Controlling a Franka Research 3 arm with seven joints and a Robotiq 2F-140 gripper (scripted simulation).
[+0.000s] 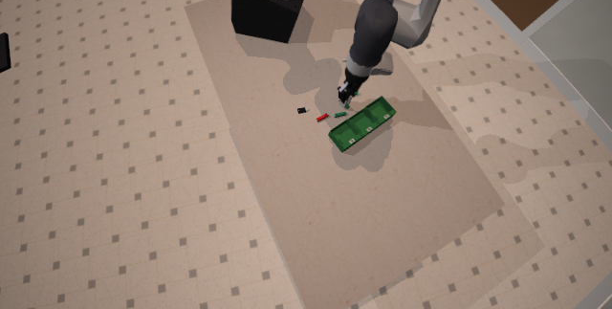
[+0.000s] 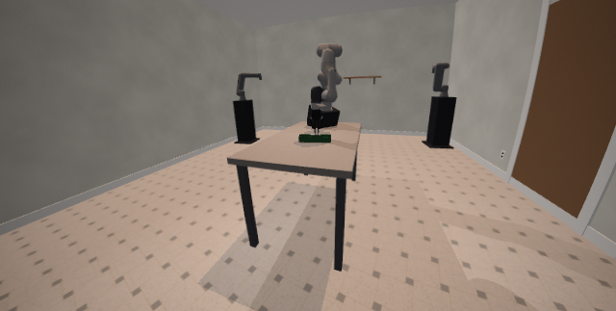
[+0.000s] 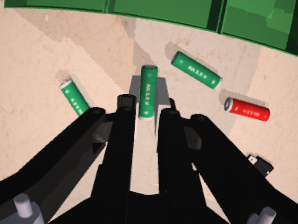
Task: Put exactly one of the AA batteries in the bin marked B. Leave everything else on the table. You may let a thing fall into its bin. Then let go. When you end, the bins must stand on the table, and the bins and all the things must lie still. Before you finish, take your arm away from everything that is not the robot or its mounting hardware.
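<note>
Right now the green bin is 11 cm ahead of my hand, 1 cm to the left of it and 2 cm below it. Also, from my hand: green AA battery (3 cm below); black part (6 cm behind, 15 cm to the right, 4 cm below); red cell (10 cm to the right, 3 cm below).
</note>
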